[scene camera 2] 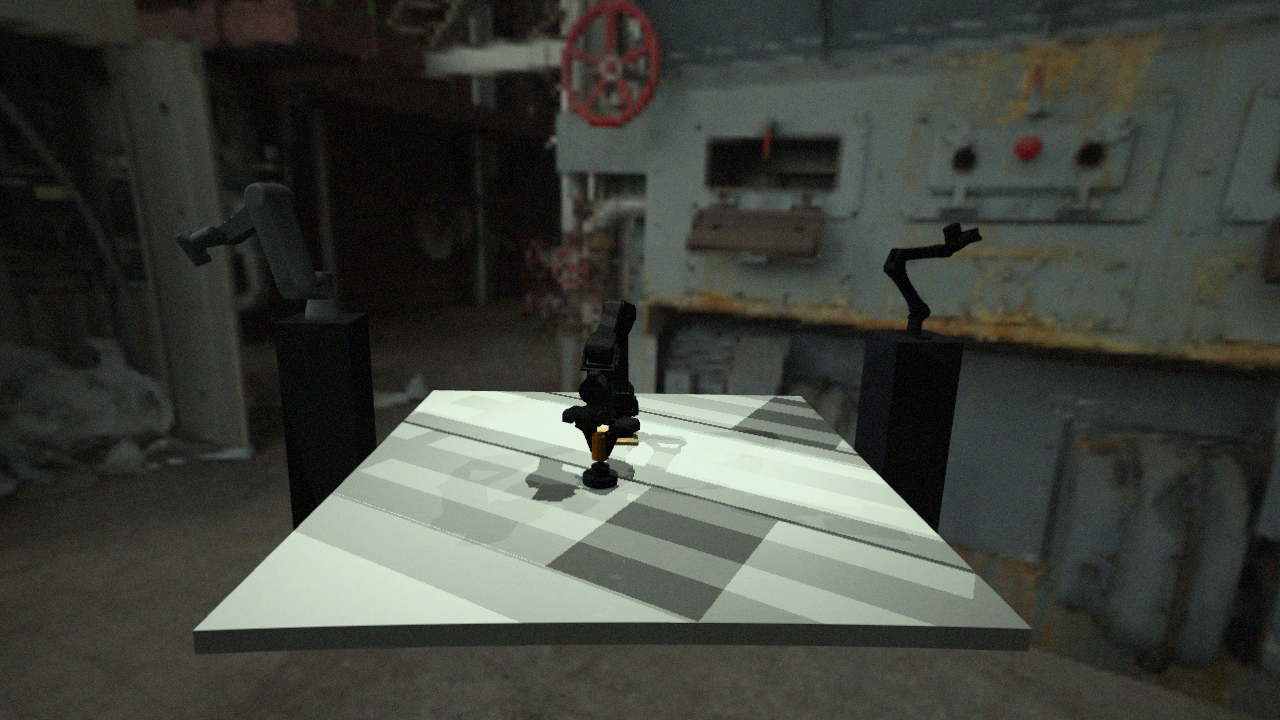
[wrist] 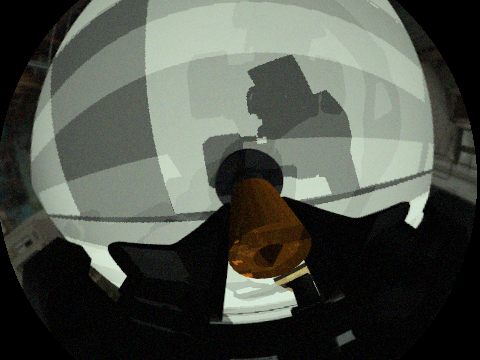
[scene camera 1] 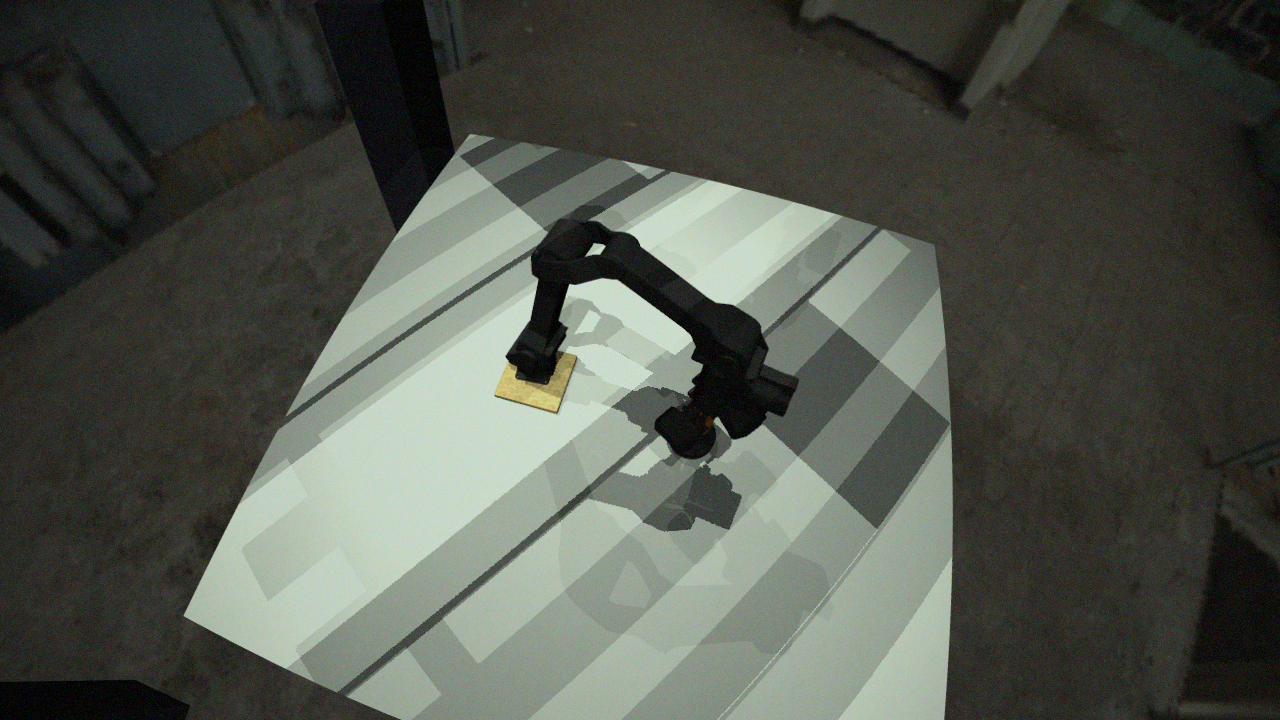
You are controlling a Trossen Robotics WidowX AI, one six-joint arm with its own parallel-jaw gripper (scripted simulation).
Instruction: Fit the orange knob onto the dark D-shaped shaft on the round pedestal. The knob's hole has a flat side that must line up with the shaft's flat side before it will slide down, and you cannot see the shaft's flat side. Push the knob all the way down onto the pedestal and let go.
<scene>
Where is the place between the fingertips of the gripper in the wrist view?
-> At 255, 205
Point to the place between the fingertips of the gripper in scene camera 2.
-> At 600, 454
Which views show the gripper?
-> Scene camera 2, the wrist view and scene camera 1: all of them.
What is the gripper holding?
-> An orange knob.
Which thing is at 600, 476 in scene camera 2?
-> A round pedestal.
</scene>
